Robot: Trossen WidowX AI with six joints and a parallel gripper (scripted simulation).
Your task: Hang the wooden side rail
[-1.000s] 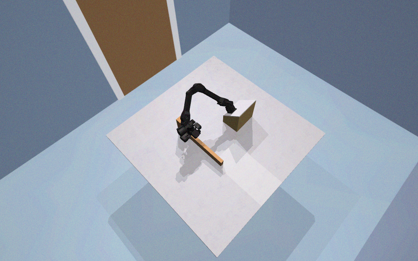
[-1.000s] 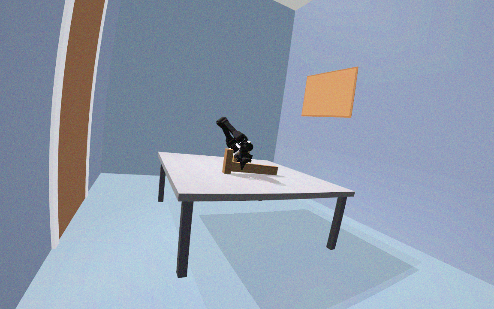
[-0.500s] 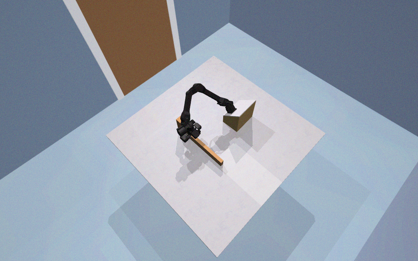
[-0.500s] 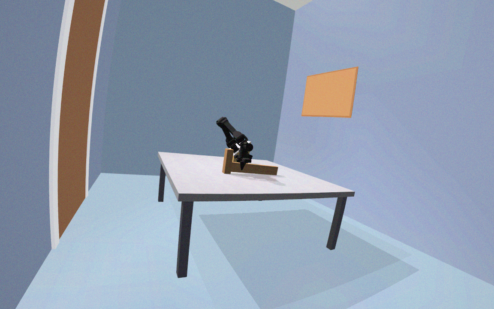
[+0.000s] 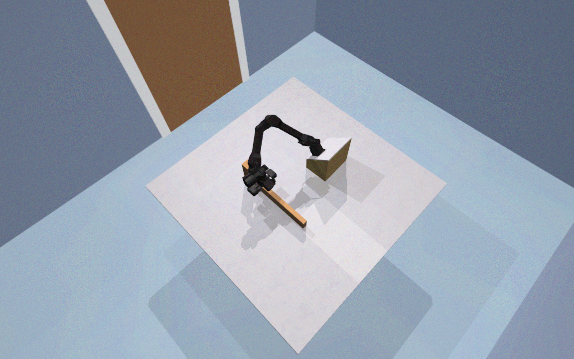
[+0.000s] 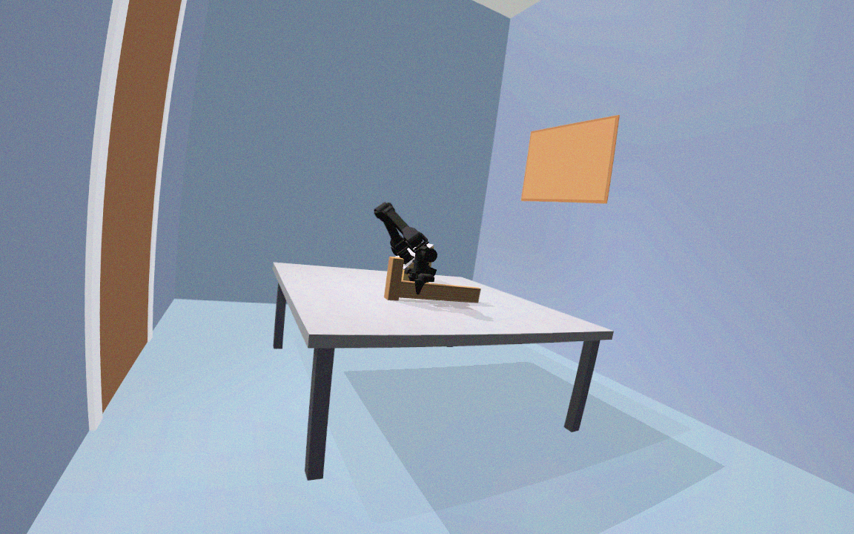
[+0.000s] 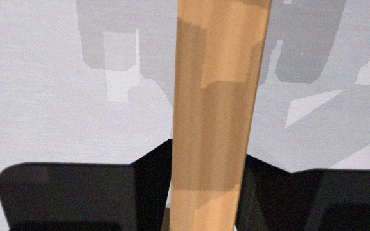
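My gripper tip is now 110 mm to the left of the headboard post and 50 mm below it.
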